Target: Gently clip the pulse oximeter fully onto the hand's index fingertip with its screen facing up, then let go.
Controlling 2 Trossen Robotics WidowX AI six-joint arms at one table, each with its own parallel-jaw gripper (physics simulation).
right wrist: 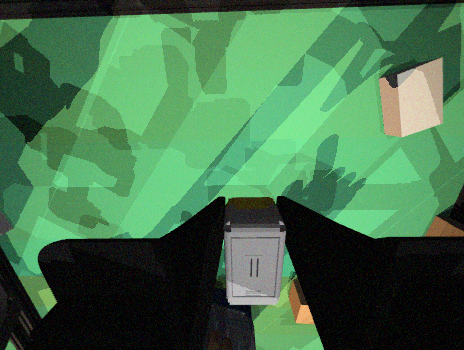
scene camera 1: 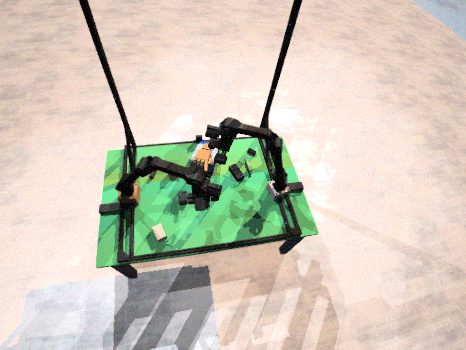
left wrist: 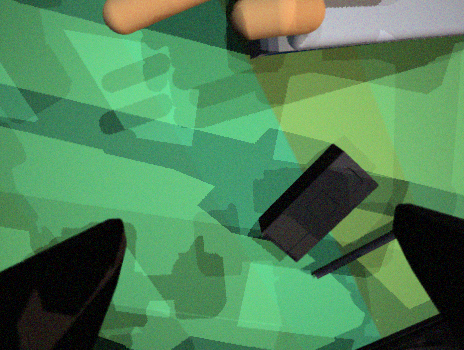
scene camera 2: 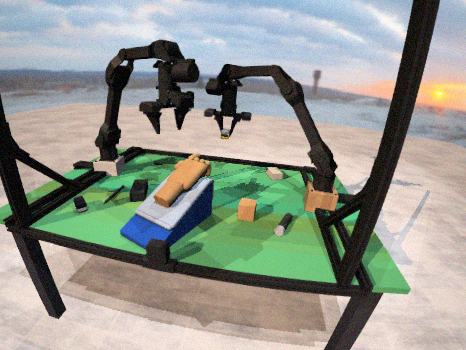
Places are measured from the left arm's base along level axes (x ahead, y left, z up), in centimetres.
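Pixels of known places: left gripper, fingertip midpoint: [left wrist: 259, 224] [scene camera 2: 169, 131]; right gripper, fingertip midpoint: [right wrist: 250, 203] [scene camera 2: 226, 135]; left arm's base, link origin: [scene camera 1: 278, 186] [scene camera 2: 108, 158]; right arm's base, link origin: [scene camera 1: 127, 190] [scene camera 2: 322, 188].
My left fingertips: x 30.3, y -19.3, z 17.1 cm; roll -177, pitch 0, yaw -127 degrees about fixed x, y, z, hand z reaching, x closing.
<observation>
For each thing: its middle in the pictures, then the offset to it from my left fingertips. "pt": a spot on its surface instead.
- pulse oximeter, body centre: [right wrist: 251, 247] [scene camera 2: 225, 133] dy +17.4, dx +19.7, dz -3.8 cm
- blue wedge, surface spot: [scene camera 2: 194, 217] pt dy -20.0, dx +10.0, dz -19.4 cm
- black box, body centre: [left wrist: 314, 203] [scene camera 2: 139, 189] [scene camera 1: 236, 172] dy -0.8, dx -11.1, dz -21.2 cm
- dark pen, body centre: [left wrist: 372, 246] [scene camera 2: 114, 194] dy -2.6, dx -20.1, dz -22.5 cm
- small black object, body centre: [scene camera 2: 80, 204] dy -12.6, dx -27.6, dz -21.4 cm
- orange block, body centre: [right wrist: 306, 301] [scene camera 2: 247, 209] dy -13.1, dx +26.1, dz -20.5 cm
- cylinder, body centre: [scene camera 2: 284, 223] dy -19.1, dx +36.7, dz -21.7 cm
- pale block, body centre: [right wrist: 410, 100] [scene camera 2: 274, 173] [scene camera 1: 159, 232] dy +20.9, dx +43.3, dz -21.5 cm
The pulse oximeter [scene camera 2: 225, 134] [right wrist: 253, 265] is a small light grey block with a dark, yellowish end. My right gripper [scene camera 2: 225, 130] [right wrist: 250, 203] is shut on it, holding it in the air above the table; I cannot make out a lit screen. The tan hand [scene camera 1: 203, 156] [scene camera 2: 181, 181] lies on a sloped support, apart from the oximeter. Two of its digits show at the top of the left wrist view, a longer finger [left wrist: 150, 14] and a thicker one [left wrist: 280, 19]. My left gripper [scene camera 2: 169, 130] [left wrist: 259, 224] is open and empty, high above the table.
The support is a blue wedge [scene camera 2: 194, 217] with a pale top. A black box [scene camera 1: 236, 172] [scene camera 2: 139, 190] [left wrist: 320, 205], a dark pen [scene camera 2: 114, 194] [left wrist: 350, 256], a small black object [scene camera 2: 80, 204], an orange block [scene camera 2: 247, 209], a cylinder [scene camera 2: 284, 223] and a pale block [scene camera 1: 159, 232] [scene camera 2: 274, 173] [right wrist: 420, 100] lie around.
</observation>
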